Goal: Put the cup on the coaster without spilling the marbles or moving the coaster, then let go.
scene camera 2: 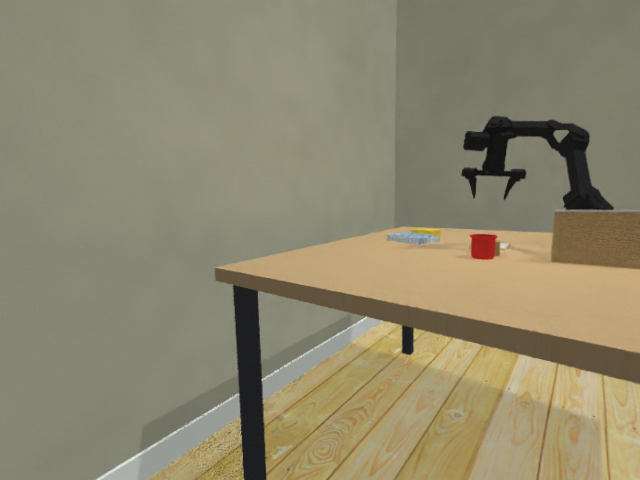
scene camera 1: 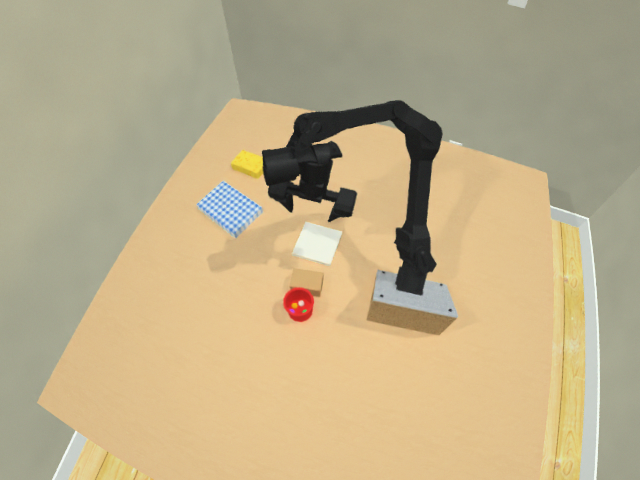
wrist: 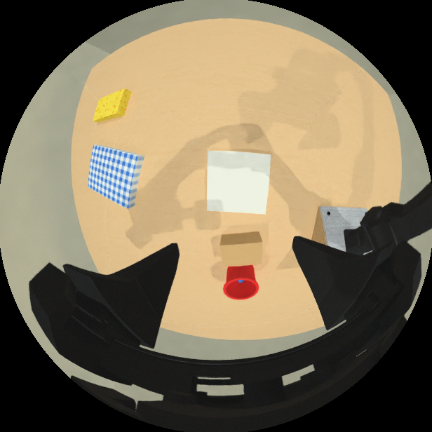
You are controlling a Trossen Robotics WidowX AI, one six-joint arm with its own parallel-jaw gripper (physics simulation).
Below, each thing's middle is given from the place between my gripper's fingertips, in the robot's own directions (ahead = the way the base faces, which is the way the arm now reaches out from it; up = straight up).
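Scene:
The white square coaster [scene camera 1: 316,243] is 17 cm below my hand and 3 cm to the right of it. I see a brown block [wrist: 245,248] as well, 10 cm to the left of my hand, 2 cm behind it and 15 cm below it. Then there is the red cup [scene camera 1: 294,295], which is 14 cm below my hand, 18 cm to the left of it and 2 cm behind it. Going by their middles, the red cup is the farthest from my hand of the things named here.

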